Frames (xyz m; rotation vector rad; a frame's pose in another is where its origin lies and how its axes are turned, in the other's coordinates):
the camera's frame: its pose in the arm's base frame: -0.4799 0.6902 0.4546 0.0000 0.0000 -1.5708
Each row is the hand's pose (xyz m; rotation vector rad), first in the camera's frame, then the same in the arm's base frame.
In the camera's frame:
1: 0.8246 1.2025 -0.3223 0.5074 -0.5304 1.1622
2: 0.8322 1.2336 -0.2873 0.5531 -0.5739 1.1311
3: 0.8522 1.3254 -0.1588 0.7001 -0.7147 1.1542
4: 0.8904 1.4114 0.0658 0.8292 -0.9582 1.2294
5: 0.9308 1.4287 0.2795 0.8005 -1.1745 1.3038
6: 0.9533 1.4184 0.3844 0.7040 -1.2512 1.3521
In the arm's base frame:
1: 0.7226 -0.1344 0.1323 -0.0154 -0.6947 -0.3431
2: 0.7537 -0.1420 0.1673 -0.0140 -0.7568 -0.3621
3: 0.8455 -0.1620 0.2958 -0.0097 -0.9439 -0.2942
4: 0.9315 -0.2002 0.5204 -0.0847 -1.1735 -0.1457
5: 0.9488 -0.2406 0.7341 -0.2420 -1.2782 -0.0220
6: 0.9385 -0.2631 0.8390 -0.3516 -1.2564 0.0300

